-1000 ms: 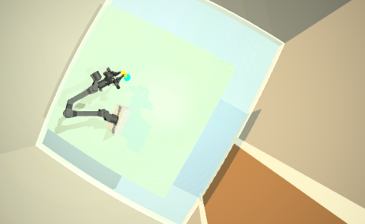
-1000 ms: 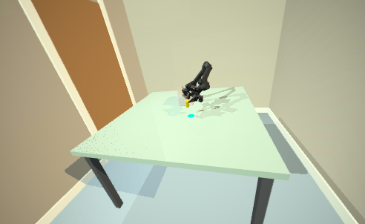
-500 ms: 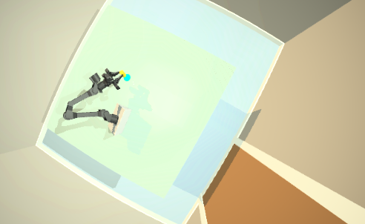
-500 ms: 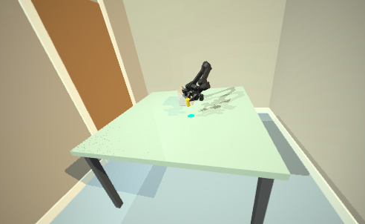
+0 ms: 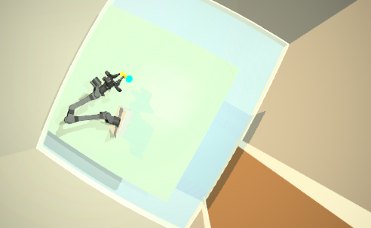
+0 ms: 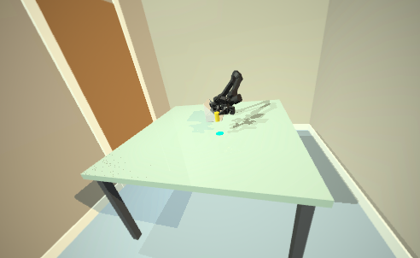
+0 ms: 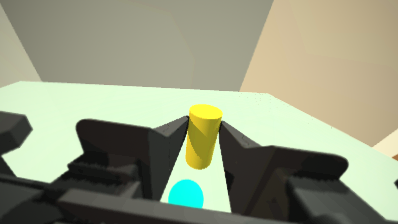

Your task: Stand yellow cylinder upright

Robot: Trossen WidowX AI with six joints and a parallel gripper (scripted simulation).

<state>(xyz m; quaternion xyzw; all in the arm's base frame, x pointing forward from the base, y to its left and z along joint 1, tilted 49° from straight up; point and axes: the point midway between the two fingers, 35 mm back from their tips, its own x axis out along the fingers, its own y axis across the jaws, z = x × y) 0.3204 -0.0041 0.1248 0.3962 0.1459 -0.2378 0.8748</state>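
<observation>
Right now the cyan circle is 16 cm below my gripper tip and 1 cm behind it. The rest, counted from my gripper tip: yellow tall cylinder: 2 cm below.
</observation>
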